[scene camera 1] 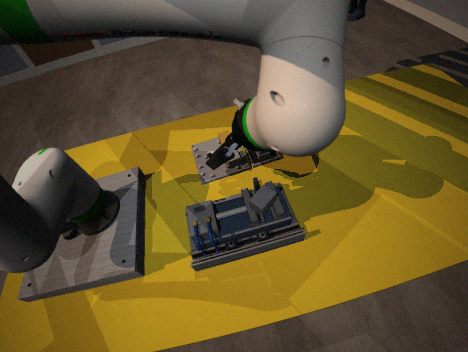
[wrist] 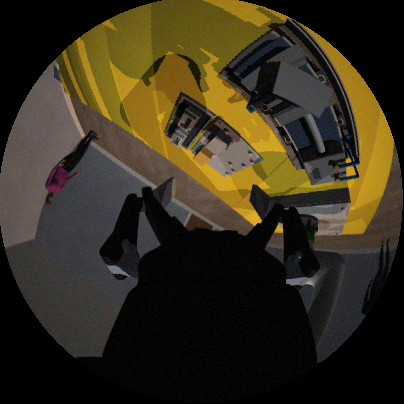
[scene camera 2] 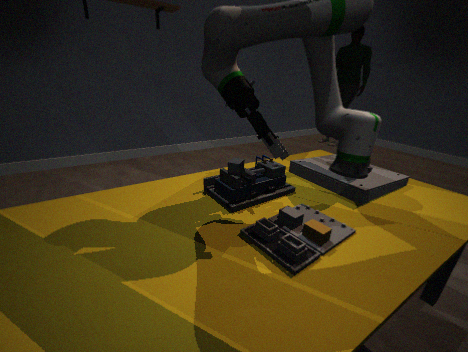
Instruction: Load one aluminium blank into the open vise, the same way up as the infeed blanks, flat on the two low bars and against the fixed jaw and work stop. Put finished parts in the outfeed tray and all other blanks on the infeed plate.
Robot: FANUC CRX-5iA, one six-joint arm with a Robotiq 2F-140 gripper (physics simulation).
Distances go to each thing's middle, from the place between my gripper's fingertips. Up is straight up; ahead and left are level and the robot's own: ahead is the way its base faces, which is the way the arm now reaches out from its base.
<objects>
The infeed plate (scene camera 2: 339, 233) is 180 mm below my hand, 110 mm to the left of it and 20 mm behind it. The rest, counted from my hand: outfeed tray (scene camera 2: 271, 250) (190 mm below, 120 mm ahead, 110 mm to the left).
</objects>
